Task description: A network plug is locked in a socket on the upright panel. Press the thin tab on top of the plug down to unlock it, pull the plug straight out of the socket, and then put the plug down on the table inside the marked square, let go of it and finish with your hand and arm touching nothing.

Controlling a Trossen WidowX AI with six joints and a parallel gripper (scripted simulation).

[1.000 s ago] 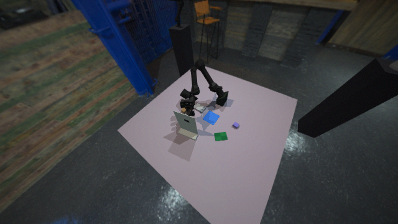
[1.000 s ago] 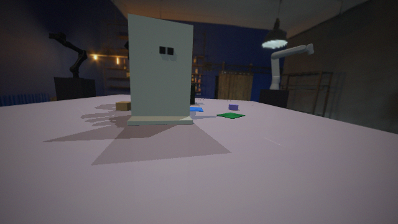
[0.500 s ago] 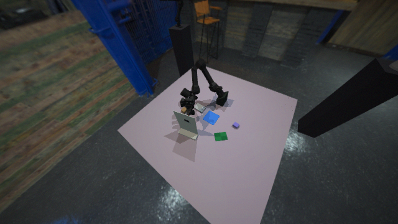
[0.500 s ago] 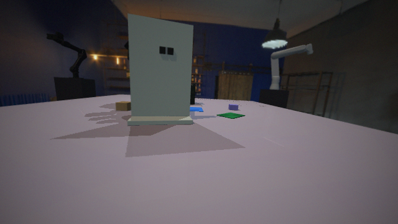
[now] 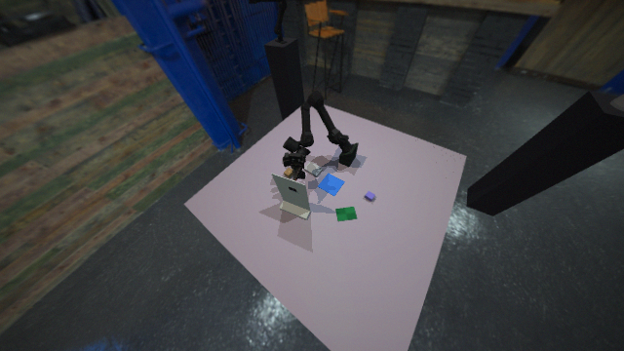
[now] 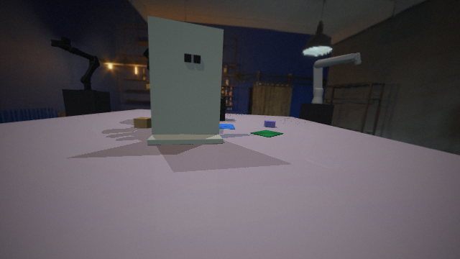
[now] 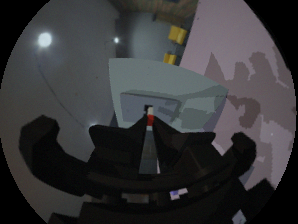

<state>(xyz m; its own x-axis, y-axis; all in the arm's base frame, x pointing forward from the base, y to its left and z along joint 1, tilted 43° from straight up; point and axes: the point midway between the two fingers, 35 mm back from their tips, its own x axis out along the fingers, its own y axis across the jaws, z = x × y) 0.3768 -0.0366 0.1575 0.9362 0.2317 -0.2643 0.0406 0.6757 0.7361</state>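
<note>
My gripper tip is 180 mm past the blue square, 120 mm to the right of it and 200 mm above it. Round my gripper tip: pale grey block (220 mm behind, 30 mm to the right, 190 mm below); then grey upright panel (50 mm ahead, 20 mm to the left, 70 mm below).
</note>
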